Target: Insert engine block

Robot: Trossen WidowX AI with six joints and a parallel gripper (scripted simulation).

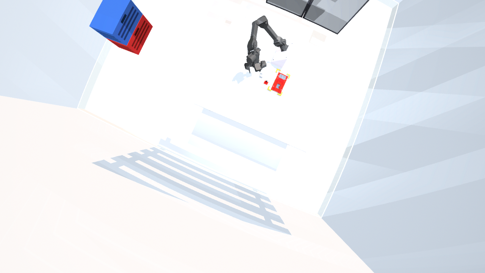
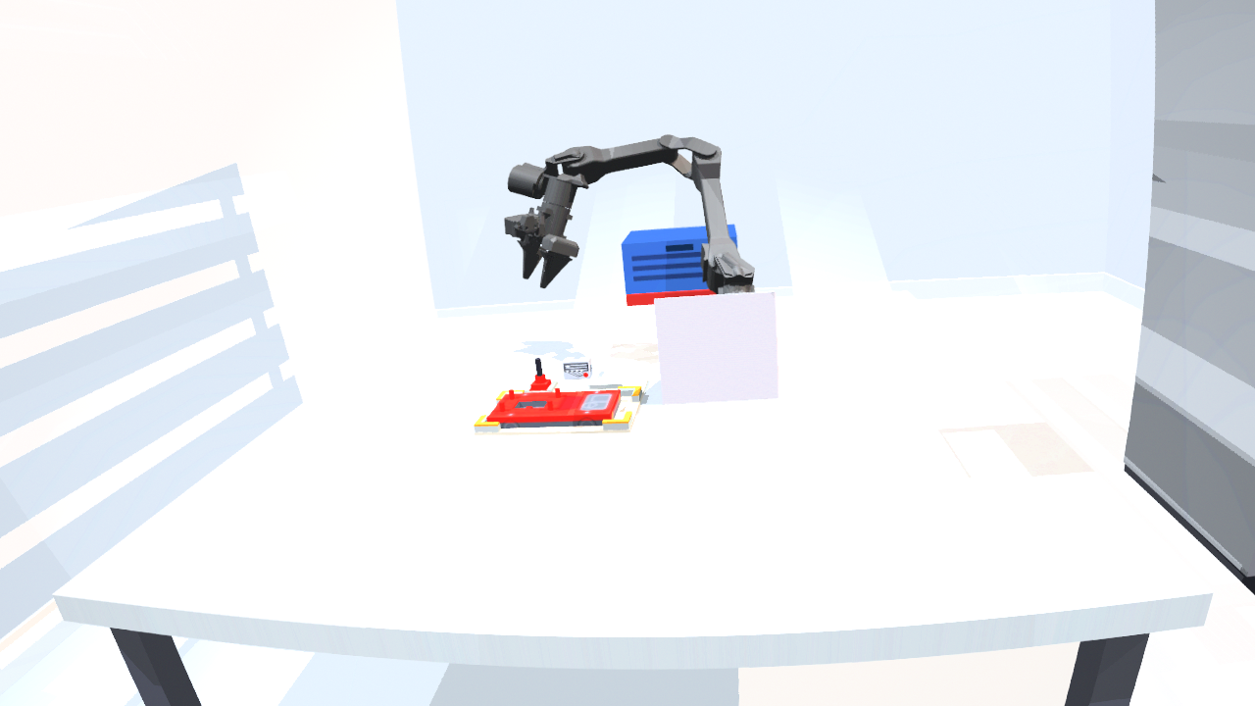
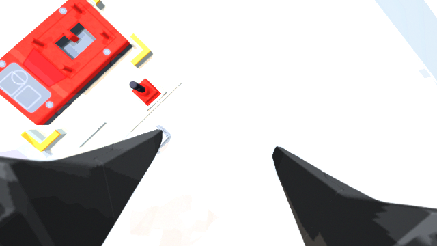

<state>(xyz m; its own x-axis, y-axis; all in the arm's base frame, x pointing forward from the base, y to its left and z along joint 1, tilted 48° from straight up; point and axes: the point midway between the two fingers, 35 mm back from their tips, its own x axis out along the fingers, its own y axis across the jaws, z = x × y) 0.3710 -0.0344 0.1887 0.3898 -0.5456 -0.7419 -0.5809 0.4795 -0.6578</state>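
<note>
Now: gripper tip 15 cm above the white engine block, 8 cm past it and 5 cm to the right of it.
</note>
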